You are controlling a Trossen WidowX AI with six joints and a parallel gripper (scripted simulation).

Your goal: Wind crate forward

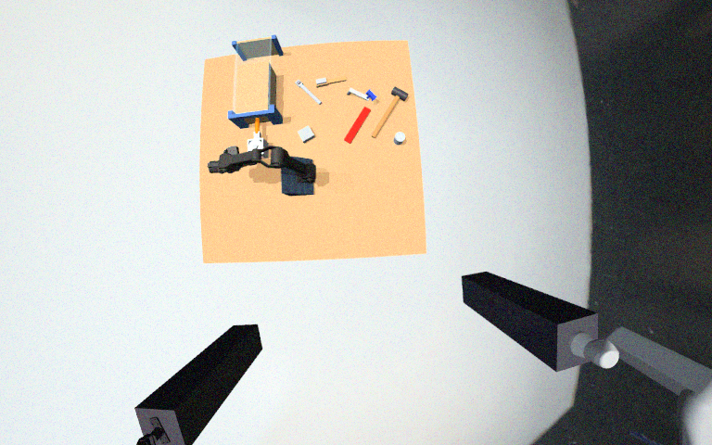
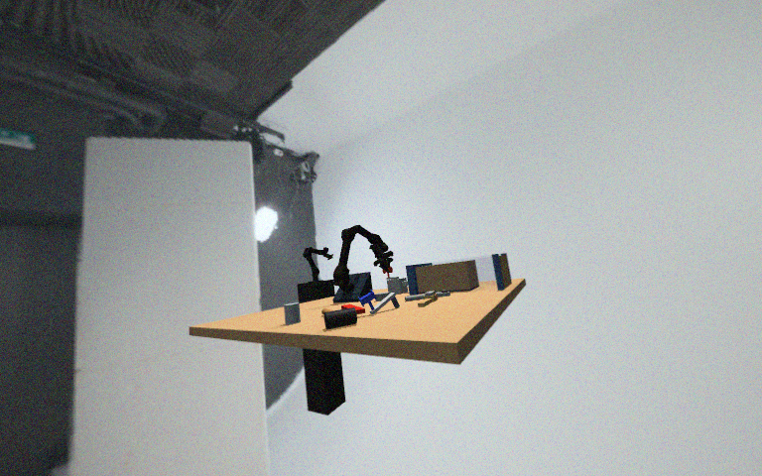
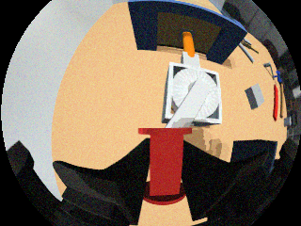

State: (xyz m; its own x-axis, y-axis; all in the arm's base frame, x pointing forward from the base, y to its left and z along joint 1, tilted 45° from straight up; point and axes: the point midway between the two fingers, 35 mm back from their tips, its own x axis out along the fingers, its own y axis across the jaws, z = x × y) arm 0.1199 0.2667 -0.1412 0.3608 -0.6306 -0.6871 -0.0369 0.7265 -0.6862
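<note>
The red knob is 2 cm behind my gripper tip. The rest, counted from my gripper tip: winch (10 cm below, 6 cm to the right, 5 cm ahead); winch handle (3 cm below, 2 cm to the right, 2 cm ahead); blue steel frame (23 cm ahead, 6 cm to the right, 3 cm below).
</note>
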